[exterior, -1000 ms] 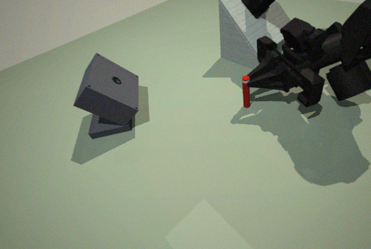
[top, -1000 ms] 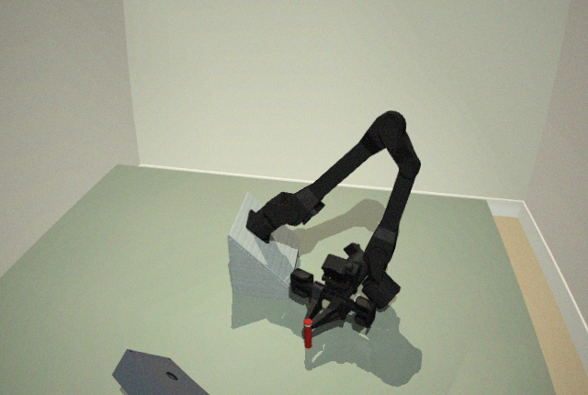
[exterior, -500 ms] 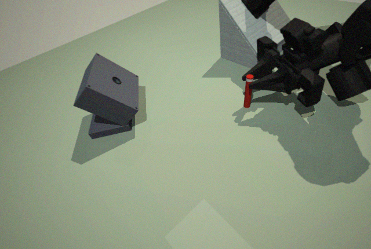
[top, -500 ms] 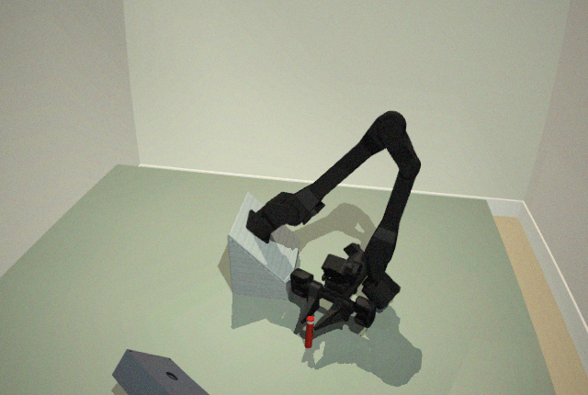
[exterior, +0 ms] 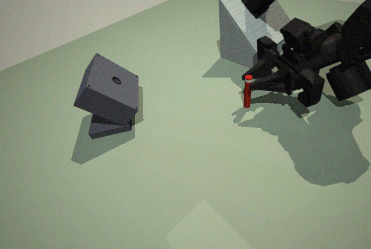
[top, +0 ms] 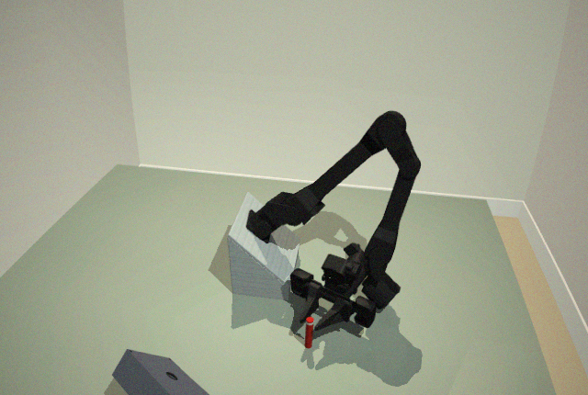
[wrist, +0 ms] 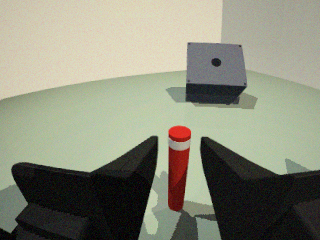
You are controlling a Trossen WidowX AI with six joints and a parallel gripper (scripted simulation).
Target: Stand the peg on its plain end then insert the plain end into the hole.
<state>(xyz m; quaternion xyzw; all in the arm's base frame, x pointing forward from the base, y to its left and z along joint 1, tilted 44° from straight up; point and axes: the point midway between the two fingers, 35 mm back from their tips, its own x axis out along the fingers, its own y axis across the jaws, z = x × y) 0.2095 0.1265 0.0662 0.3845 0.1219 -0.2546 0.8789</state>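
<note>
Right now the red peg is 10 mm below my gripper tip. The rest, counted from my gripper tip: dark sloped panel 230 mm to the right, 180 mm ahead, 10 mm above.
</note>
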